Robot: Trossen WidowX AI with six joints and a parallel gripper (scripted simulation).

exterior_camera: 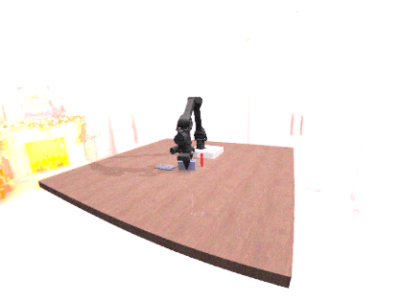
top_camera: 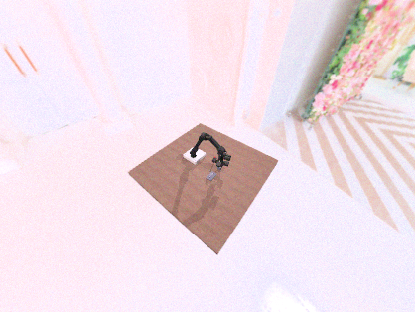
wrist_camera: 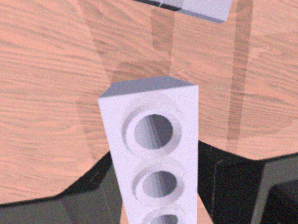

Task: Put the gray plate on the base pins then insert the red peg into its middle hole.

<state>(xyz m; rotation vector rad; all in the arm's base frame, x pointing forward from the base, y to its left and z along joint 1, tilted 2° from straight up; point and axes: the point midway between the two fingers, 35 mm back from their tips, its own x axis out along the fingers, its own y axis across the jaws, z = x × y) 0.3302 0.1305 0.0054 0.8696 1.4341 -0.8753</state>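
The gray base lies 2 cm ahead of my gripper tip, 16 cm to the right of it and 1 cm below it. From my gripper tip the other things lie so: gray plate: 3 cm above; red peg: 11 cm behind, 2 cm to the left, 2 cm above.
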